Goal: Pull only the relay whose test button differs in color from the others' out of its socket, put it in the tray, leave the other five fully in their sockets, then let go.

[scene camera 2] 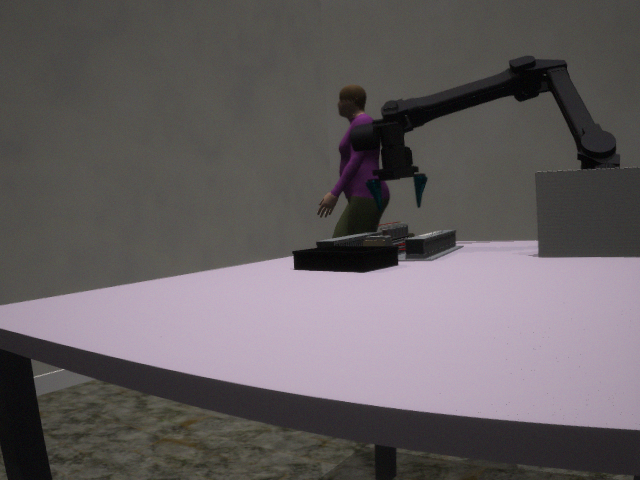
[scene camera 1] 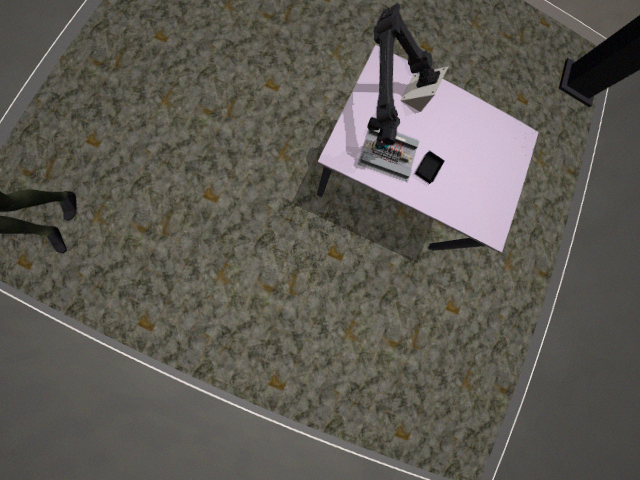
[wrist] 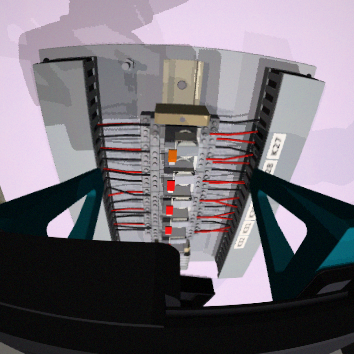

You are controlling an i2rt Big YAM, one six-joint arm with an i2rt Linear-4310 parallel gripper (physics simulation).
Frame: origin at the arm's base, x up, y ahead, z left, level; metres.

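Seen in the pictures: gripper, fingertip midpoint: (scene camera 2: 399, 209) (scene camera 1: 380, 140) (wrist: 176, 176); arm's base at its link origin: (scene camera 2: 605, 202) (scene camera 1: 428, 80).
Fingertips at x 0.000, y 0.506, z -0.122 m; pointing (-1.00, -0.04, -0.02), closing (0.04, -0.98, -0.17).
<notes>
Offsets run from my fingertips to a thing's top centre. Level surfaces: height alone.
The relay with an orange test button {dx -0.030, dy -0.006, dz +0.002 m} (wrist: 172, 156) sits in the socket row near the tan end bracket, at the K27 end, in the wrist view. Relays with red test buttons {dx -0.030, dy -0.010, dz +0.029 m} (wrist: 170, 186) sit in line below it; the lowest is partly hidden by the gripper body. My gripper (scene camera 2: 399, 207) (wrist: 176, 176) is open and empty, its teal fingers apart above the relay row, with the row between them in the wrist view. The black tray {dx -0.064, dy -0.042, dz +0.348 m} (scene camera 1: 429, 166) (scene camera 2: 330, 259) lies on the table beside the relay panel, and no relay shows in it.
Grey wire ducts {dx -0.057, dy +0.081, dz +0.098 m} (wrist: 65, 110) {dx -0.057, dy -0.113, dz +0.076 m} (wrist: 292, 115) flank the row, with red and black wires running to the sockets. The arm's pale pedestal (scene camera 1: 423, 93) (scene camera 2: 589, 211) stands on the pink table {dx -0.100 m} (scene camera 1: 480, 165) (scene camera 2: 336, 320). A person (scene camera 2: 356, 134) (scene camera 1: 31, 198) is beyond the table.
</notes>
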